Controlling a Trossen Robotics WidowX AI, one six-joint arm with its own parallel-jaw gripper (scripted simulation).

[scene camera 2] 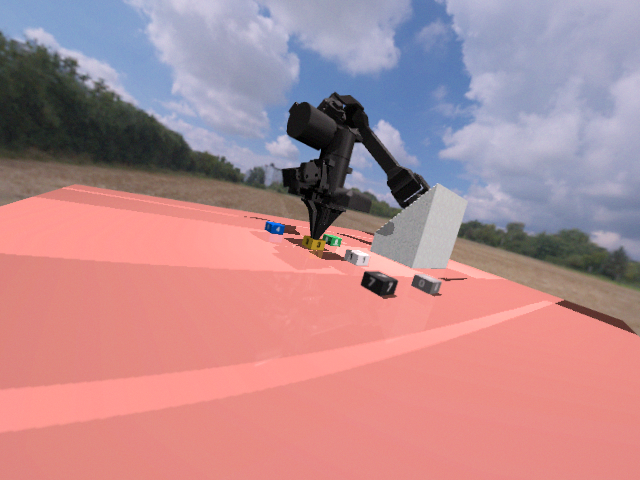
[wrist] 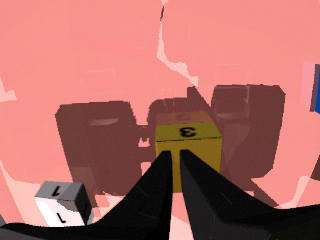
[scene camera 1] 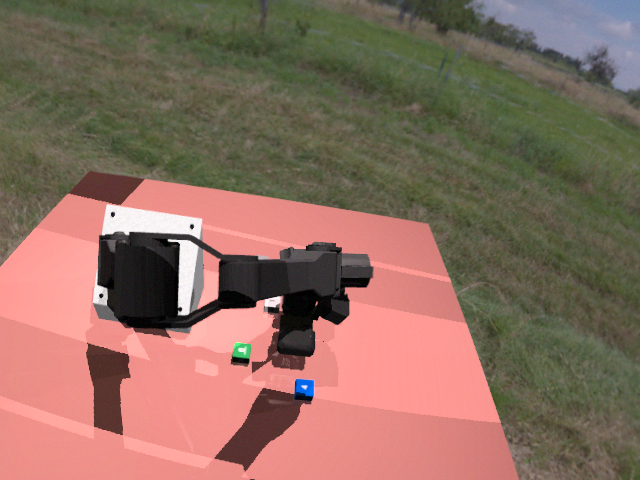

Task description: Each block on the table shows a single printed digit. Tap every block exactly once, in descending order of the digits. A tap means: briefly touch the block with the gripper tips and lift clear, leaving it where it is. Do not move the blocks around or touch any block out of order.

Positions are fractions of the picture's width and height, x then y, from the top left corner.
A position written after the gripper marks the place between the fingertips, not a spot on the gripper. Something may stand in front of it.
In view: the gripper (scene camera 2: 0.49, 0.50), a yellow block marked 3 (wrist: 0.64, 0.58) and a white block marked 1 (wrist: 0.20, 0.85).
The gripper shows as well in the wrist view (wrist: 0.55, 0.66) and in scene camera 1 (scene camera 1: 0.46, 0.69). Scene camera 1 misses the yellow block marked 3, which is hidden by the gripper.
